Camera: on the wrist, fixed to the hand. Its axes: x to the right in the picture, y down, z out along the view.
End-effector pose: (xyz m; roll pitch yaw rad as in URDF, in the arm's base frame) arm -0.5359 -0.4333 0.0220 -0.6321 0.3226 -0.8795
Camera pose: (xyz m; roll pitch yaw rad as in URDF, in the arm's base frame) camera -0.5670 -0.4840 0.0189 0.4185 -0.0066 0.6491
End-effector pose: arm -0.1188 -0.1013 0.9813 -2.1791 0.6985 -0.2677
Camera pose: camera -0.0692 -0.1130 1.0121 1.6120 0.9091 2.8032
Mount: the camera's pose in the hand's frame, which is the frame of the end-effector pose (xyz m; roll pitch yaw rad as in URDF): 0.0192 -0.0473 -0.0307 0.1243 -0.6512 1.5231
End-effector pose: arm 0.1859 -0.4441 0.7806 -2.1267 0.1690 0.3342
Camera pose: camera 0.2131 -0.4358 0.8329 1.0416 1.4088 2.8413
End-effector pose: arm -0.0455 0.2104 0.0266 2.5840 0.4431 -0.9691
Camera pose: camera 0.0110 0.2277 0.0193 2.7953 0.1013 -2.5459
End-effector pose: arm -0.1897 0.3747 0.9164 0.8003 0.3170 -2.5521
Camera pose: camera -0.1966 0.3832 0.8578 1.3527 -1.1971 -2.2218
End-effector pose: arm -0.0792 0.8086 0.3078 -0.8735 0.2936 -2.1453
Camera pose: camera -0.1370 0.8184 0.3181 0.3879 0.2232 -0.5465
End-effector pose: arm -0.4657 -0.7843 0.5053 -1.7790 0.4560 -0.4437
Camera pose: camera -0.4379 -0.8199 0.5441 0.9110 0.9739 1.8301
